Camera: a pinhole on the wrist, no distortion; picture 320 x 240 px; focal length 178.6 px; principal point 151.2 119.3 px. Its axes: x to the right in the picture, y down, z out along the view. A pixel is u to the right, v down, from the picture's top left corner.
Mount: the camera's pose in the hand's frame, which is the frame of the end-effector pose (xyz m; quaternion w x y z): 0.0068 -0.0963 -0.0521 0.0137 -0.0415 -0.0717 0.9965
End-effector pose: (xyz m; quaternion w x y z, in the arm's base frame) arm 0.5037 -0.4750 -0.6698 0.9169 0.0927 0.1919 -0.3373
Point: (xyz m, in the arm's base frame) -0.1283 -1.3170 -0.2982
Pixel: outside the picture
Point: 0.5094 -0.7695 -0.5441
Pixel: 54 172
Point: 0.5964 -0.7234 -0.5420
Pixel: 32 108
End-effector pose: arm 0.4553 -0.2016 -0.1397 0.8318 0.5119 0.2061 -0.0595
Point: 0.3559 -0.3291 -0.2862
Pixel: outside the picture
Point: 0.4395 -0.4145 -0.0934
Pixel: 183 73
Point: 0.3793 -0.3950 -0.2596
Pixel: 185 218
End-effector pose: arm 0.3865 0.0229 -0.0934 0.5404 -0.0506 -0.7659 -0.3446
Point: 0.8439 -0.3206 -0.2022
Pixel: behind the camera
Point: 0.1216 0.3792 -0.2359
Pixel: 186 26
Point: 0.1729 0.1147 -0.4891
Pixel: 270 153
